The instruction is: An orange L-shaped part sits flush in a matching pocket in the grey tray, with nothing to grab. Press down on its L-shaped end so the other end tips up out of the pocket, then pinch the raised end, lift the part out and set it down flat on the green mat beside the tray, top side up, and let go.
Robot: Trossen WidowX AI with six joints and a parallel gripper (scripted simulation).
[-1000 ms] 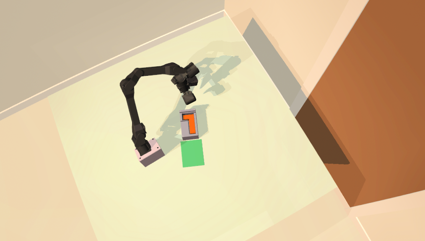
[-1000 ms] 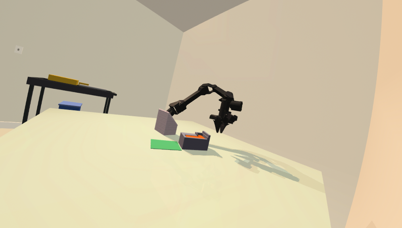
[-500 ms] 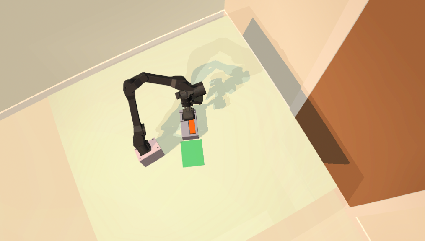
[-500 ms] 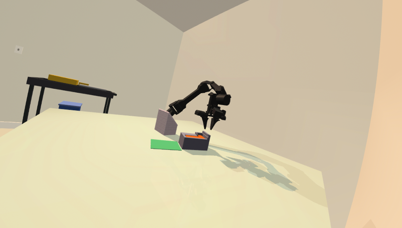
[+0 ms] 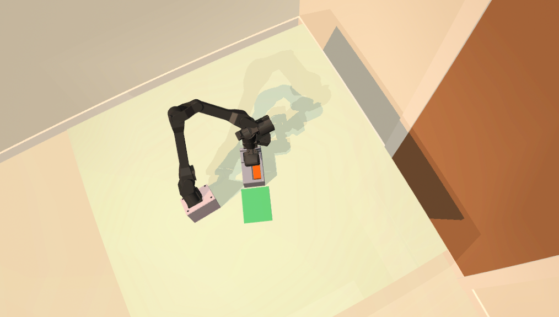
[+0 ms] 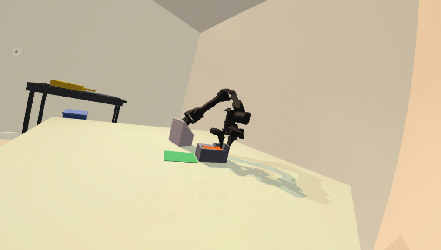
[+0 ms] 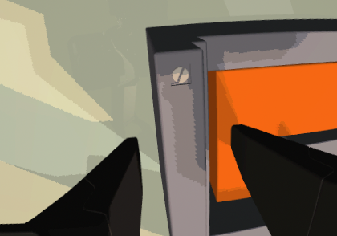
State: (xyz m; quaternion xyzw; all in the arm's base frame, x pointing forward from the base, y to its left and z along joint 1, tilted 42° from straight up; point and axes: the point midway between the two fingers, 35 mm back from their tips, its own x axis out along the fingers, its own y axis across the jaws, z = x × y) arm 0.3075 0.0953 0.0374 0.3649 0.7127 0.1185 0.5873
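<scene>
My gripper tip is now 2 cm past the orange L-shaped part, 5 cm to the left of it and 1 cm above it. Also, from my gripper tip: green mat: 9 cm behind, 20 cm to the right, 8 cm below.
</scene>
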